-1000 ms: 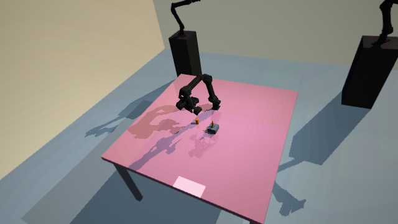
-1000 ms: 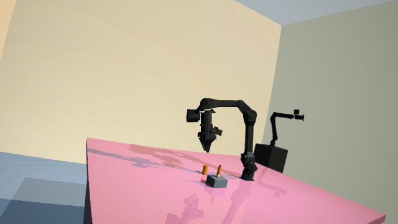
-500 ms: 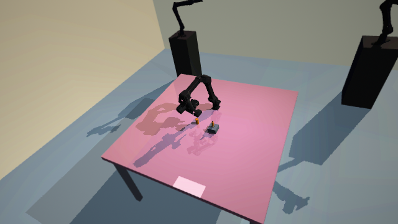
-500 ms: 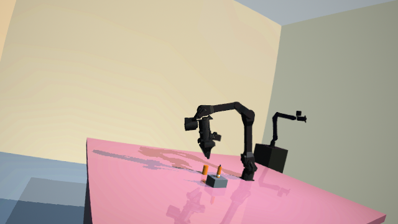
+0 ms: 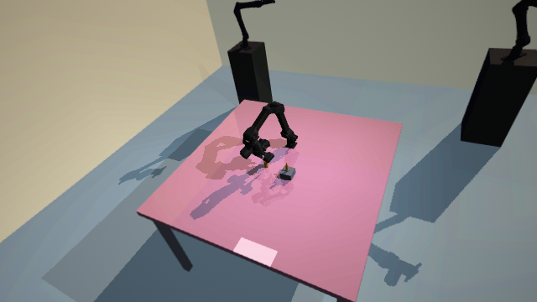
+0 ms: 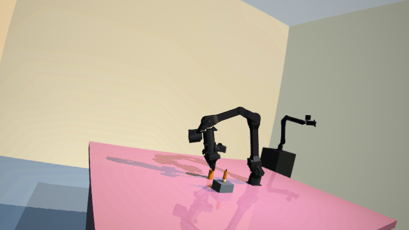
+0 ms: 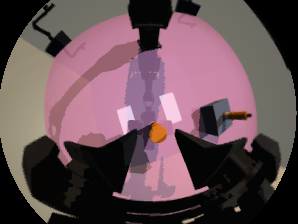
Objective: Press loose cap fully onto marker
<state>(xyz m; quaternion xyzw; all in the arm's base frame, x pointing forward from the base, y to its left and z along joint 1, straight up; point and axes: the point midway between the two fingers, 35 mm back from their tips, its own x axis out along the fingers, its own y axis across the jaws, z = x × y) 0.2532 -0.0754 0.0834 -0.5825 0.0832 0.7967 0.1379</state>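
My gripper tip is 30 mm above the orange cap. The rest, counted from my gripper tip: orange marker (170 mm to the left, 30 mm ahead, 30 mm above); then grey holder block (170 mm to the left, 30 mm below, 30 mm ahead).
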